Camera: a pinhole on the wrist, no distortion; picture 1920 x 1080 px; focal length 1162.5 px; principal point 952.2 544.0 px. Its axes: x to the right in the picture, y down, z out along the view. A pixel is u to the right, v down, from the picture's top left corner.
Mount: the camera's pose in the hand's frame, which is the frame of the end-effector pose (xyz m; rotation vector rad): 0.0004 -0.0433 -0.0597 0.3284 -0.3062 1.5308
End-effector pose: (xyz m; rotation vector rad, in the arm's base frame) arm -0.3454 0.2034 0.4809 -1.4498 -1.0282 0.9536
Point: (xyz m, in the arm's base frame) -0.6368 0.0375 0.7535
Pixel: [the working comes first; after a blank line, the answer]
In the camera's frame: -0.1306 0.2562 0.3285

outside the picture
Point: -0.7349 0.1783 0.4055
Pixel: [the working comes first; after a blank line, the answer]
In the camera's frame: 0.2414 0.1506 0.3606

1730.3 1029.5
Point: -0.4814 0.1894 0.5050
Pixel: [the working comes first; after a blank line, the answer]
In the camera's frame: 0.0768 0.0594 0.1634

1498.3 966.7
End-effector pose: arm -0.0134 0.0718 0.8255 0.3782 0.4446 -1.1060
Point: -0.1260 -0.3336 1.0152
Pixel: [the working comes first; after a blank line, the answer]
In the camera's frame: -0.0279 -0.1645 0.4584

881.5 126.8
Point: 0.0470 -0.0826 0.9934
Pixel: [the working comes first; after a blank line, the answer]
In the camera's frame: 0.1597 -0.0476 0.2474

1702.6 320.3
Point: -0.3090 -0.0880 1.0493
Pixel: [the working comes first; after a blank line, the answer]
In the camera's frame: -0.1421 0.1073 0.3690

504.3 882.2
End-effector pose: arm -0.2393 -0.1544 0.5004 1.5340 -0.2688 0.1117
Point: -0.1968 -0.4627 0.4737
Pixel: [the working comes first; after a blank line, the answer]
In the camera's frame: 0.1394 -0.0576 0.3348

1436.4 343.8
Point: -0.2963 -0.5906 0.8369
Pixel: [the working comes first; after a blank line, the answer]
In the camera's frame: 0.5368 -0.0543 0.3195

outside the picture
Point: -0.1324 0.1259 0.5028
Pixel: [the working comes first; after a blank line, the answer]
In the camera's frame: -0.0608 -0.0800 -0.2228

behind the camera
